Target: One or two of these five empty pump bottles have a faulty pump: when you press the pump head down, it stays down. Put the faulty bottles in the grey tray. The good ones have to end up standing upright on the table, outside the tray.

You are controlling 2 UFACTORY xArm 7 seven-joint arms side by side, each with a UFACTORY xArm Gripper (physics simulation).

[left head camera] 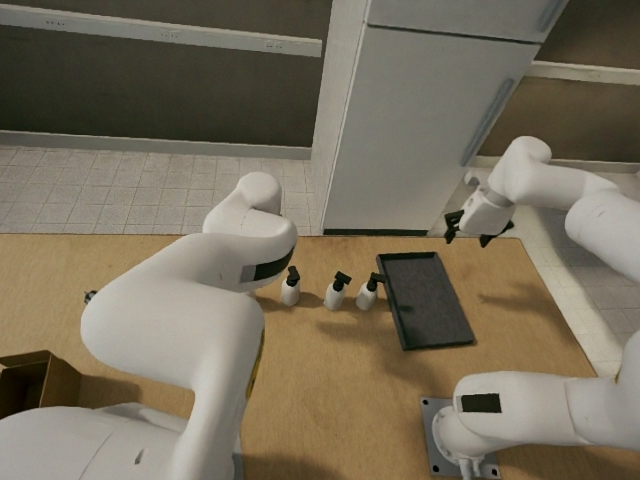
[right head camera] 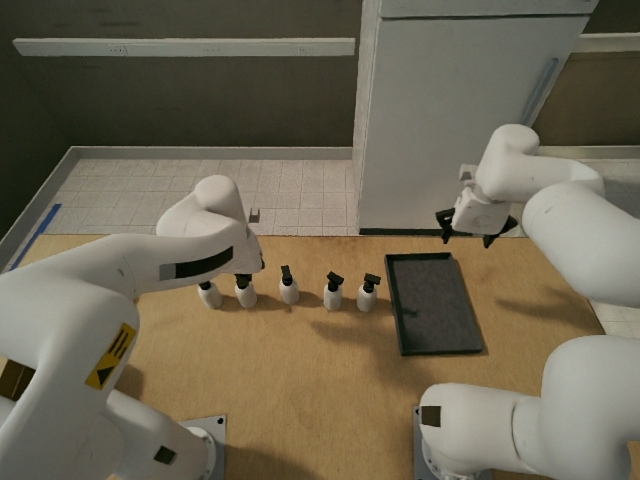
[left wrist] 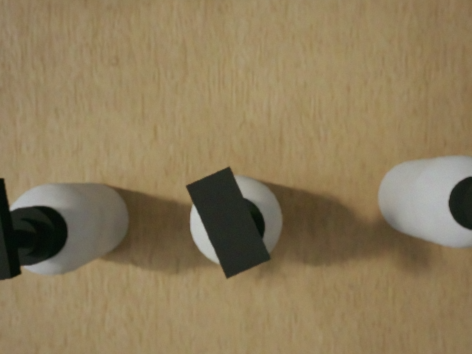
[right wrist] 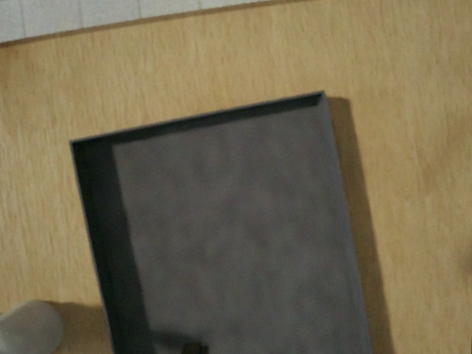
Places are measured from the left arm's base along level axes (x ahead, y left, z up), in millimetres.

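Pixels of known places: left gripper, between the fingertips: [right head camera: 246,280]; right gripper, between the fingertips: [left head camera: 464,241] [right head camera: 464,241]; left arm's base, origin of its link: [right head camera: 187,460]; right arm's base, origin of its link: [left head camera: 458,435].
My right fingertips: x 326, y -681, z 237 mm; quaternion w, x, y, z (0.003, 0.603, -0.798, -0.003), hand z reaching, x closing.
Note:
For each thing: its top centre in the pictures, then the offset to it from my right fingertips.
- grey tray, centre of its top: [right wrist: 233,307] [right head camera: 429,297] [left head camera: 423,293] dx -27, dy +46, dz -207 mm
- brown open box, centre of its top: [left head camera: 8,396] [right head camera: 27,371] dx -141, dy +981, dz -86 mm
- small dark object, centre of its top: [left head camera: 92,295] dx +117, dy +918, dz -203 mm
Five white pump bottles with black heads stand upright in a row; in the right head camera, left to right, they are the first [right head camera: 210,297], second [right head camera: 247,296] [left wrist: 274,210], third [right head camera: 288,291] [left head camera: 290,292], fourth [right head camera: 332,298] [left head camera: 333,297] and fifth [right head camera: 366,299] [left head camera: 366,298] [right wrist: 30,327]. The grey tray [left head camera: 429,299] [right head camera: 439,310] [right wrist: 240,215] is empty. My left gripper [right head camera: 244,277] looks shut, right over the second bottle's head; its fingertips are mostly hidden, so contact is unclear. My right gripper [left head camera: 467,238] [right head camera: 466,240] is open and empty, above the tray's back right.
A brown open box [left head camera: 64,382] [right head camera: 15,379] stands at the front left. A small dark object [left head camera: 90,296] shows beside my left arm, partly hidden. The left arm covers much of the table's left side in the left head camera. A fridge stands behind the table.

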